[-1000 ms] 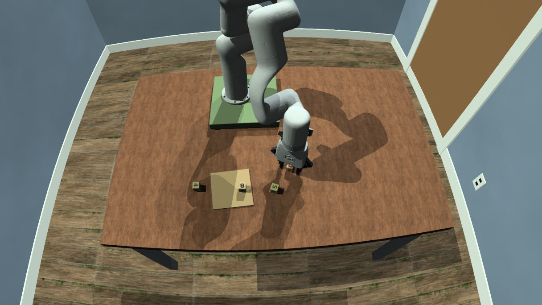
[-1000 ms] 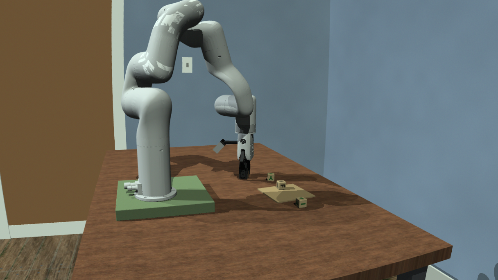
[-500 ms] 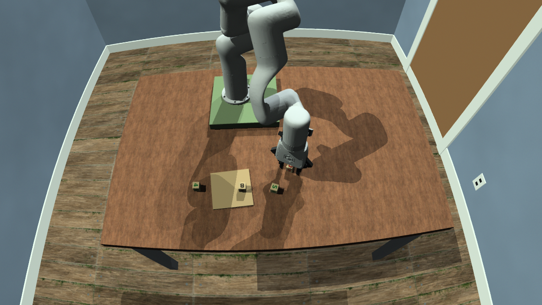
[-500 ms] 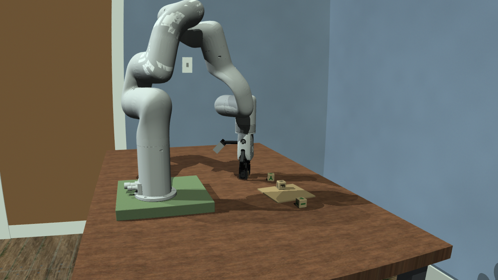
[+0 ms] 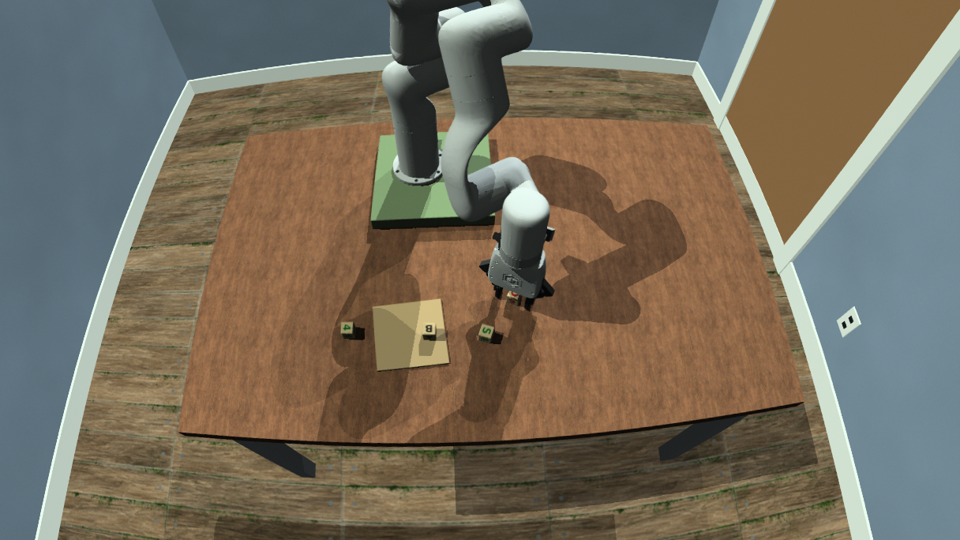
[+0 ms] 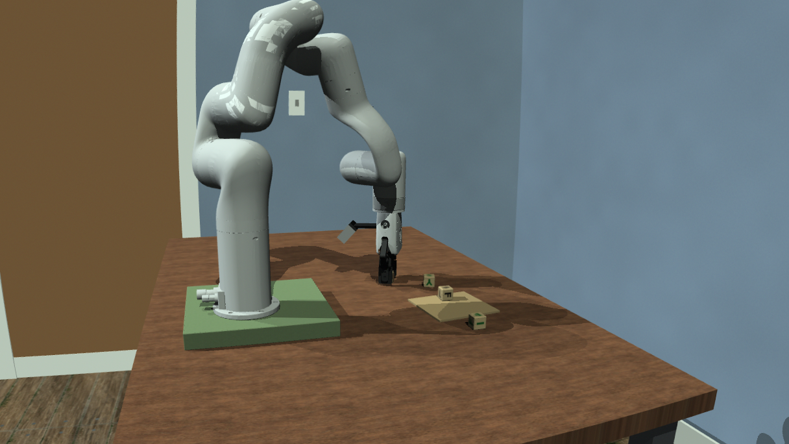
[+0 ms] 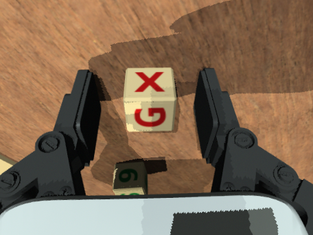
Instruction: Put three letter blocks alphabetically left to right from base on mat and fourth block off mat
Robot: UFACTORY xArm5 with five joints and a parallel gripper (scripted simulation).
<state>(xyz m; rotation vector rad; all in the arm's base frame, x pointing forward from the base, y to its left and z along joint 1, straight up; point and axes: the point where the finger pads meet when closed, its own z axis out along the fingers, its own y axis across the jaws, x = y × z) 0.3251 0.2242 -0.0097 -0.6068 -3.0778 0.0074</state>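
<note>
The tan mat lies 90 mm ahead of my hand, 200 mm to the right of it and 20 mm below it. Round my hand: cream block: 100 mm ahead, 330 mm to the right, 10 mm below.
</note>
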